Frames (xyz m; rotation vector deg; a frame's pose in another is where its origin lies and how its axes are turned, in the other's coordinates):
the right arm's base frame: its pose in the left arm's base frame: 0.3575 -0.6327 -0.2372 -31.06 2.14 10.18
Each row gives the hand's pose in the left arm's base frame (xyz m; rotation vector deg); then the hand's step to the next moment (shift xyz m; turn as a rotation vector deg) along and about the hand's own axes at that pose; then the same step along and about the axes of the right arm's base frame.
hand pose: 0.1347 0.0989 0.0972 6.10 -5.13 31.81
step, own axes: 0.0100 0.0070 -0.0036 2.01 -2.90 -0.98
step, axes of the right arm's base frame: 0.0069 0.0098 0.0043 3.12 -1.17 -1.52
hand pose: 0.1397 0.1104 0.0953 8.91 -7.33 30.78
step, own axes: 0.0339 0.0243 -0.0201 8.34 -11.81 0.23
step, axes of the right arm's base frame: 0.0251 0.0373 0.0112 12.04 -7.43 -3.00
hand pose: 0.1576 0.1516 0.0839 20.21 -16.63 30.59
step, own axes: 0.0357 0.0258 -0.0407 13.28 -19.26 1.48
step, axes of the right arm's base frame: 0.0320 0.0492 0.0121 19.01 -12.98 -4.43
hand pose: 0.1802 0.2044 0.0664 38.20 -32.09 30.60
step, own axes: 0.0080 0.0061 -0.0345 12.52 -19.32 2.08
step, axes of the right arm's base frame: 0.0184 0.0308 0.0027 18.23 -13.35 -4.86
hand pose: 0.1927 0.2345 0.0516 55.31 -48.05 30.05
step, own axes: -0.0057 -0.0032 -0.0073 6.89 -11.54 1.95
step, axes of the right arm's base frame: 0.0031 0.0079 -0.0048 10.21 -8.27 -3.45
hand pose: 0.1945 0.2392 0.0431 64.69 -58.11 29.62
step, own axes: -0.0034 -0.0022 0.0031 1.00 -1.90 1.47
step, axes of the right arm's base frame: -0.0013 -0.0006 -0.0049 1.01 -2.12 -1.12
